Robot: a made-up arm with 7 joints.
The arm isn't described. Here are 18 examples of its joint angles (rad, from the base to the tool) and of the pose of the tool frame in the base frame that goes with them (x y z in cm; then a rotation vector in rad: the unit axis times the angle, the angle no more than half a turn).
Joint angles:
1: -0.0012 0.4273 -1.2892 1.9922 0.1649 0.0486 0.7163
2: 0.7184 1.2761 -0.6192 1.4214 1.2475 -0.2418 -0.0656
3: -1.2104 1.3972 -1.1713 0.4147 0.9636 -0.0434 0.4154
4: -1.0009 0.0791 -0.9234 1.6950 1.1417 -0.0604 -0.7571
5: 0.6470 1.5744 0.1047 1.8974 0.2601 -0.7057 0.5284
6: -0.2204 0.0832 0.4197 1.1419 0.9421 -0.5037 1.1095
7: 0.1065 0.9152 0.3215 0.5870 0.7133 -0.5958 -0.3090
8: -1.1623 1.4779 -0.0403 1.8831 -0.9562 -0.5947 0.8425
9: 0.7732 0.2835 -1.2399 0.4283 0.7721 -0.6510 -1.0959
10: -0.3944 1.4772 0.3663 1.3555 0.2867 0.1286 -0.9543
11: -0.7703 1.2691 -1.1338 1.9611 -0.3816 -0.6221 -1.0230
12: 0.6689 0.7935 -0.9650 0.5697 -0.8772 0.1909 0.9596
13: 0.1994 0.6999 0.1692 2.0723 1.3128 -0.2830 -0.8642
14: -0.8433 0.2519 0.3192 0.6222 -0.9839 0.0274 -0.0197
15: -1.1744 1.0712 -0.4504 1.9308 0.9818 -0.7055 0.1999
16: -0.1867 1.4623 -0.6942 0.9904 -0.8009 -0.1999 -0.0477
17: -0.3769 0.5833 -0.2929 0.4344 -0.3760 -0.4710 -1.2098
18: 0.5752 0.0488 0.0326 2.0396 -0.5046 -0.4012 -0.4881
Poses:
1: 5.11 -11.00 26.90 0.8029 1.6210 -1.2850
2: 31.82 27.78 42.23 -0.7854 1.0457 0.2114
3: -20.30 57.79 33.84 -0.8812 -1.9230 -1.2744
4: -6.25 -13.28 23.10 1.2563 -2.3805 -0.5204
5: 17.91 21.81 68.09 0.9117 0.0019 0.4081
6: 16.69 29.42 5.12 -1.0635 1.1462 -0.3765
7: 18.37 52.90 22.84 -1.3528 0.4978 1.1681
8: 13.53 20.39 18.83 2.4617 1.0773 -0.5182
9: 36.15 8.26 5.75 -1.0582 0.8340 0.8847
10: 29.22 37.01 42.87 -0.3898 0.1714 1.6015
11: -15.77 11.75 16.79 -0.0576 1.6656 -0.0654
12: 34.72 33.89 16.50 1.6004 2.0842 1.3815
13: 21.49 15.95 51.49 -1.8060 0.7371 -0.2468
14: -22.82 31.53 3.52 0.9721 2.5390 1.3580
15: -6.81 12.24 15.58 -0.7668 2.2368 -0.2554
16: 14.10 47.19 22.36 1.8630 1.1875 1.0486
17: -8.44 35.93 -2.51 0.1009 1.0299 1.5993
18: 25.69 13.88 52.52 -0.8816 -0.3246 0.1683
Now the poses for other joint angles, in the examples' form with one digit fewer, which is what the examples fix.
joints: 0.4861 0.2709 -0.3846 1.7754 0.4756 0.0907 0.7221
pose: 30.5 5.6 43.7 0.094 1.181 -0.751
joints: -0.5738 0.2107 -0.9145 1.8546 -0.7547 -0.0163 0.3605
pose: 4.1 -8.9 21.9 0.610 1.552 -0.403
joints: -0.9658 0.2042 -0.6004 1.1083 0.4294 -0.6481 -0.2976
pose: -21.6 0.9 4.7 -0.924 2.331 0.600
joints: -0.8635 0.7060 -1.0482 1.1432 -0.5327 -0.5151 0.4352
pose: -24.5 14.6 6.0 1.301 2.219 -0.988
